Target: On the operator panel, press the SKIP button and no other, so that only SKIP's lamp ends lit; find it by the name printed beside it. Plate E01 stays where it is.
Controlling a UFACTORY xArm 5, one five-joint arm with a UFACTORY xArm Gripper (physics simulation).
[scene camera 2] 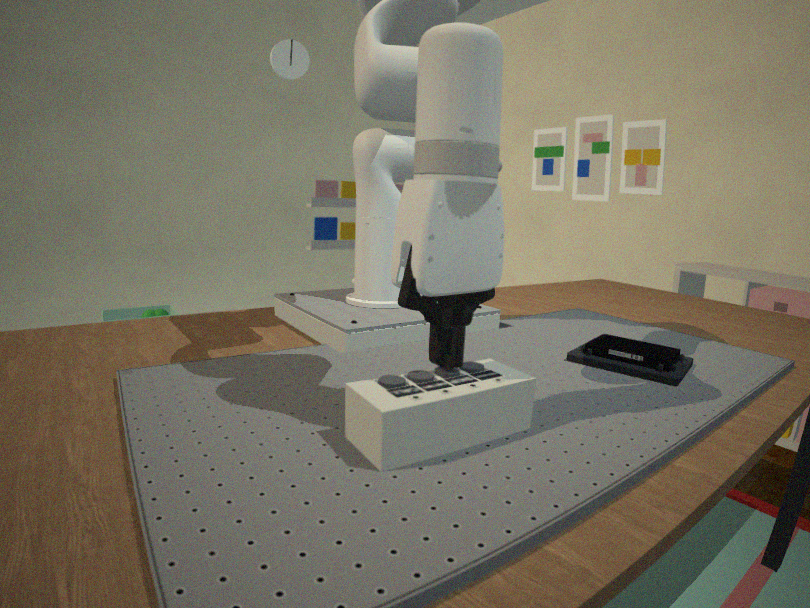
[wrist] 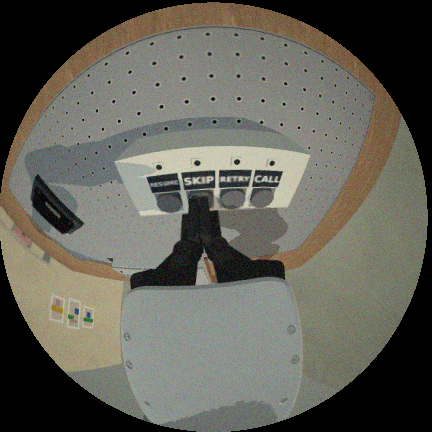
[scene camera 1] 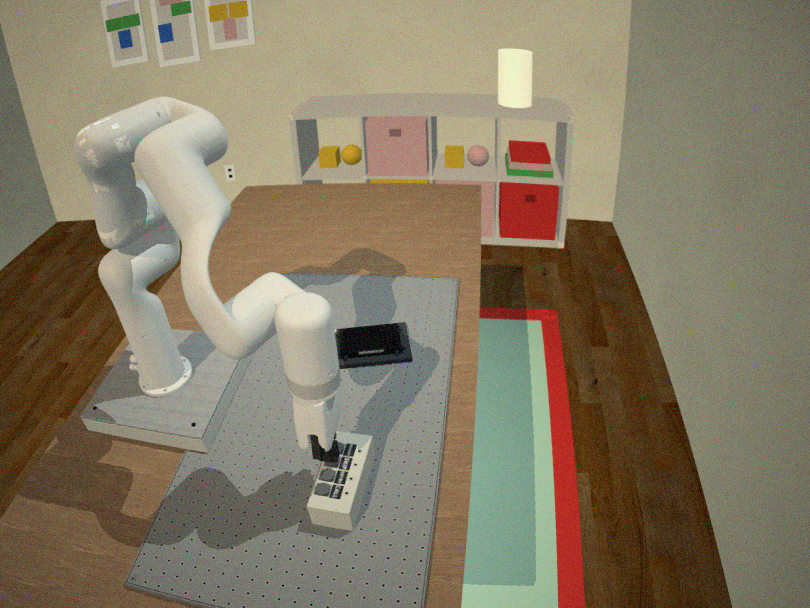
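Where they show: gripper, between the fingertips: (scene camera 2: 445, 364) (wrist: 200, 208) (scene camera 1: 329, 458); arm's base, origin of its link: (scene camera 2: 380, 301) (scene camera 1: 165, 376).
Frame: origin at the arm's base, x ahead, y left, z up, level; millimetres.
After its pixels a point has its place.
The white operator panel (scene camera 1: 331, 515) {z 6, x 442, y -259 mm} (scene camera 2: 451, 418) {z 3, x 473, y -193 mm} (wrist: 296, 167) {z 22, x 457, y -249 mm} carries a row of round grey buttons, labelled RESUME, SKIP, RETRY and CALL in the wrist view. My gripper (scene camera 1: 326, 460) {z 29, x 417, y -161 mm} (scene camera 2: 448, 367) {z 29, x 417, y -161 mm} (wrist: 200, 208) {z 29, x 417, y -161 mm} is shut and empty, pointing down, with its fingertips over the SKIP button (wrist: 201, 192) {z 25, x 433, y -163 mm} and partly hiding it. They are at or very close to its top; contact cannot be told. SKIP's lamp (wrist: 197, 163) {z 23, x 460, y -162 mm} looks dark, as do the RESUME lamp (wrist: 159, 167) {z 23, x 460, y -132 mm}, RETRY lamp (wrist: 237, 162) {z 23, x 459, y -192 mm} and CALL lamp (wrist: 272, 163) {z 23, x 459, y -222 mm}. No marking E01 is readable.
A black plate-like object (scene camera 1: 369, 337) {z -6, x 404, y 200 mm} (scene camera 2: 641, 346) {z -5, x 410, y 211 mm} (wrist: 55, 207) {z -18, x 413, y 156 mm} with a small unreadable label lies on the grey perforated mat (scene camera 1: 274, 556) {z -31, x 361, y -335 mm} (scene camera 2: 261, 523) {z -31, x 498, y -365 mm} (wrist: 225, 65) {z -31, x 542, y -190 mm}, apart from the panel. The arm's base plate (scene camera 1: 163, 415) {z 0, x 51, y -107 mm} (scene camera 2: 353, 337) {z -14, x 157, y -130 mm} stands at the mat's side.
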